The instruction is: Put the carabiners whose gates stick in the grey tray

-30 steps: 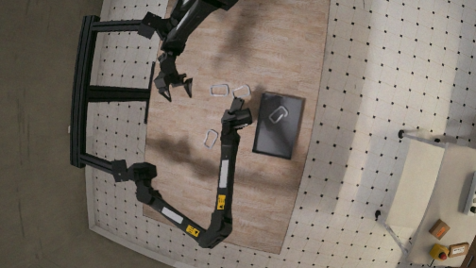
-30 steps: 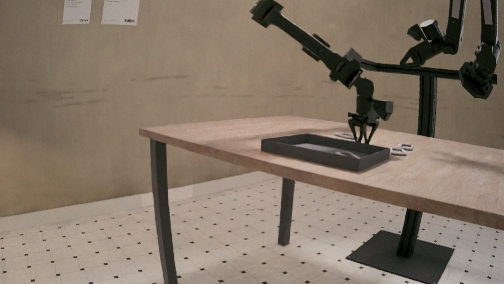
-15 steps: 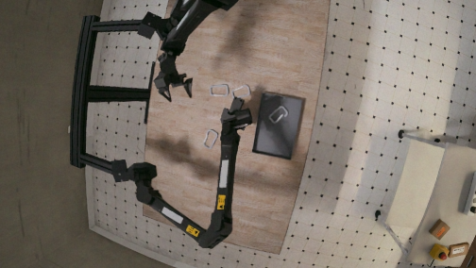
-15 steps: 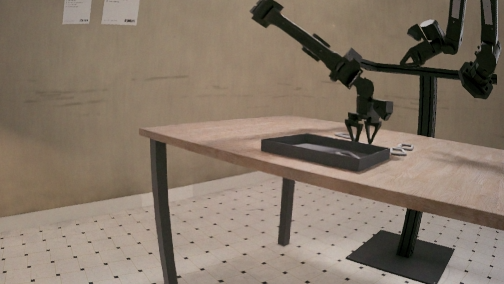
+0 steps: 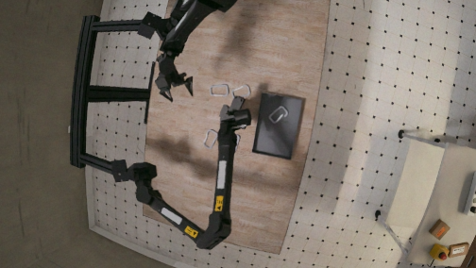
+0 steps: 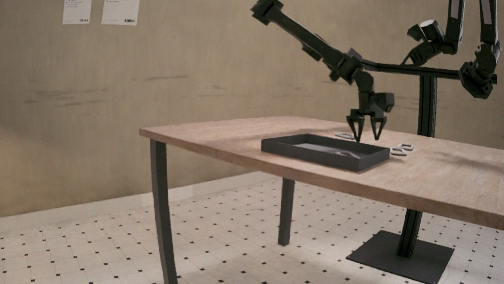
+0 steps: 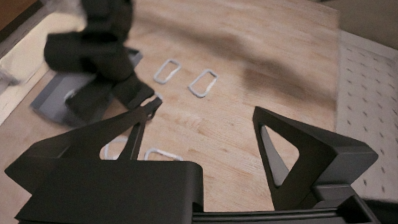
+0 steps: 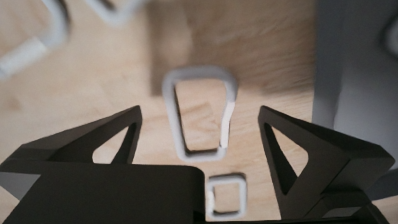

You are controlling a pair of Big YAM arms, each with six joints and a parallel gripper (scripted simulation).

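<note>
Now: right hand 200 mm short of the grey tray and 20 mm above it.
</note>
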